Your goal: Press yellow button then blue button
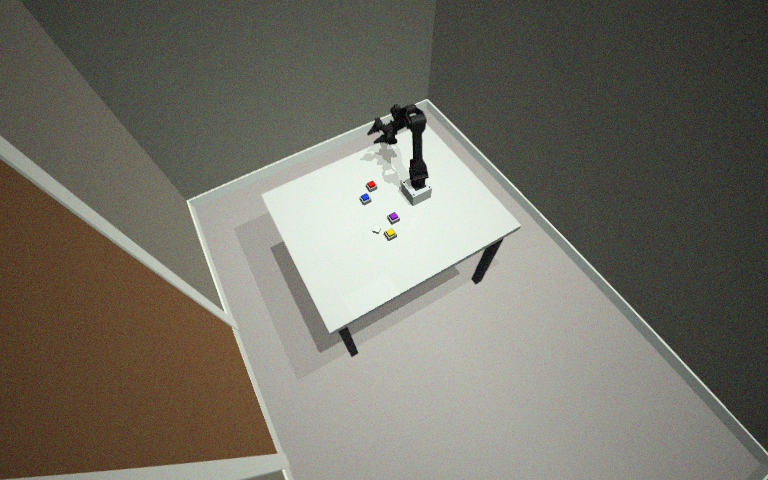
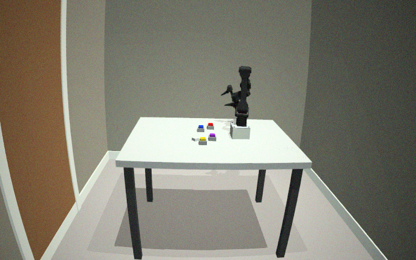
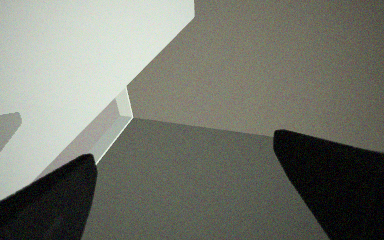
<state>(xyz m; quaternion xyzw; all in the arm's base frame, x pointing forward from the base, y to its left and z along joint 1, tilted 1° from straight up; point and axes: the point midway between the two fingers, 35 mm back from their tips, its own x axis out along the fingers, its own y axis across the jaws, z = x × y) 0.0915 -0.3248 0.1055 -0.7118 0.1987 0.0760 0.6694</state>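
Right now the yellow button is 510 mm to the left of my gripper tip, 140 mm below it and 130 mm ahead of it. The rest, counted from my gripper tip: purple button 420 mm to the left, 140 mm below, 70 mm ahead; blue button 250 mm to the left, 150 mm ahead, 140 mm below; red button 180 mm to the left, 140 mm below, 80 mm ahead.
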